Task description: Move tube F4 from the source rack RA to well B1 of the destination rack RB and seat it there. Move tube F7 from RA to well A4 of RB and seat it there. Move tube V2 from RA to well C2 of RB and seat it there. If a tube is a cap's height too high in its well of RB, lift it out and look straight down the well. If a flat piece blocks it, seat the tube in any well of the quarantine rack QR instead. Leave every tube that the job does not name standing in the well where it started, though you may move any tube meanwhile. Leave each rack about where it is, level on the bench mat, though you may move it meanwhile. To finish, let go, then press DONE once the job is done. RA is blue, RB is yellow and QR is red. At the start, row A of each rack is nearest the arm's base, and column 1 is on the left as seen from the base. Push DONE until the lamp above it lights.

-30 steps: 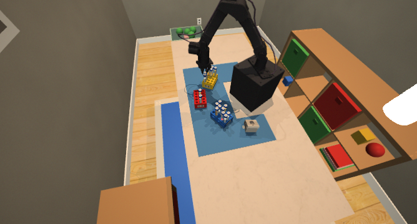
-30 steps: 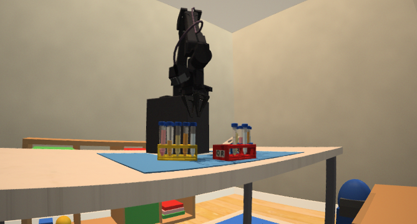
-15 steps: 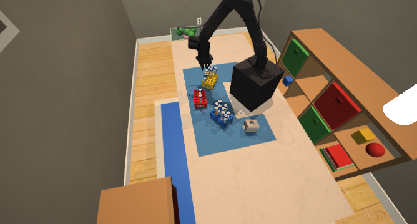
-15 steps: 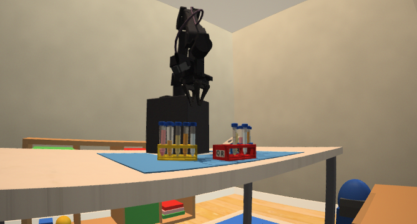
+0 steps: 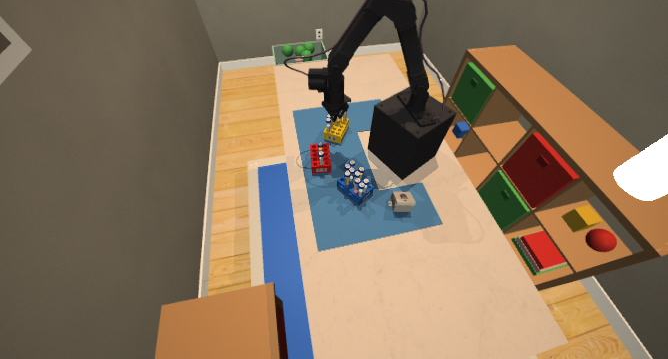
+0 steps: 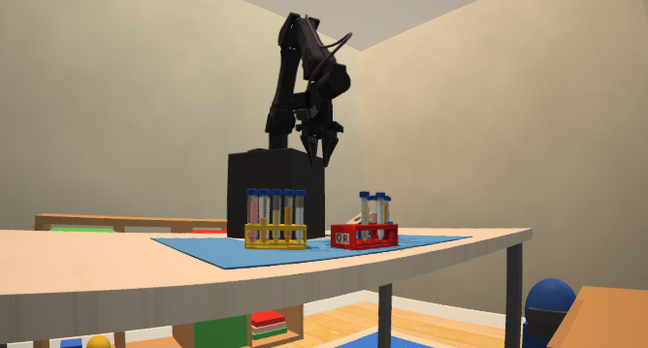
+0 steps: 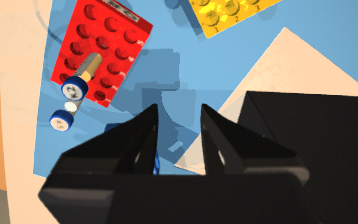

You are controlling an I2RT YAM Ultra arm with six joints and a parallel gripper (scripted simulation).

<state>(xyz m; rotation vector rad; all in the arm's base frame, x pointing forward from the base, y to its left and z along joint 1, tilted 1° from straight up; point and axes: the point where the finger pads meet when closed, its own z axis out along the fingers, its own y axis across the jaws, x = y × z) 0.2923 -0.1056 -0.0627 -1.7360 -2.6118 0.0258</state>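
Now: the tube 9 cm ahead of my hand, 5 cm to the left of it and 13 cm below it. From my hand the other things lie so: red rack: 9 cm ahead, 6 cm to the left, 17 cm below; tube R8: 1 cm ahead, 8 cm to the right, 13 cm below; rack RB: 4 cm behind, 10 cm to the right, 17 cm below.
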